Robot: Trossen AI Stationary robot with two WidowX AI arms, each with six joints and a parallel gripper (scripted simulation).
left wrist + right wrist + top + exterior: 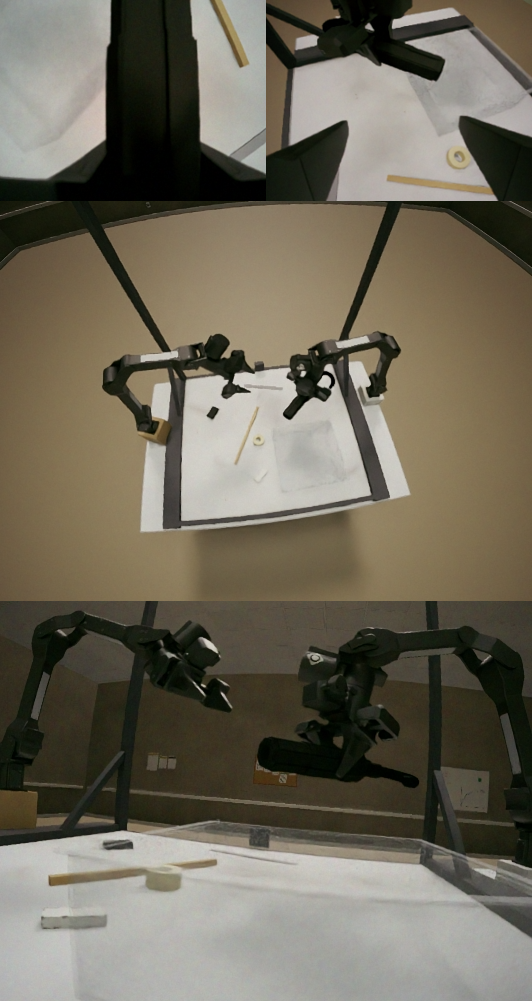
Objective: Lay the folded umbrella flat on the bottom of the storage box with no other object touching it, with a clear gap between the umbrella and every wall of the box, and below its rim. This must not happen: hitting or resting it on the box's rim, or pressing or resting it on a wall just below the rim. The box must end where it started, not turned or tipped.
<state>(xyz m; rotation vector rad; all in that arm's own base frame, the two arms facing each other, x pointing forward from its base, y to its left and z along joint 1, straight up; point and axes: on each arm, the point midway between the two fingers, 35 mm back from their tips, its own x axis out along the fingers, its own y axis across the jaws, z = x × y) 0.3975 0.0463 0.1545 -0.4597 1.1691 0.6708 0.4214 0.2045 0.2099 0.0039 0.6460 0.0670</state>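
Now: left hand 22 cm short of the clear storage box, 16 cm above it and 3 cm to the left of it. The rest, counted from my left hand: grey strip 21 cm below, 18 cm behind, 15 cm to the right; then folded black umbrella 3 cm to the left, 2 cm below, 1 cm ahead; then wooden stick 27 cm to the right, 20 cm below, 6 cm ahead.
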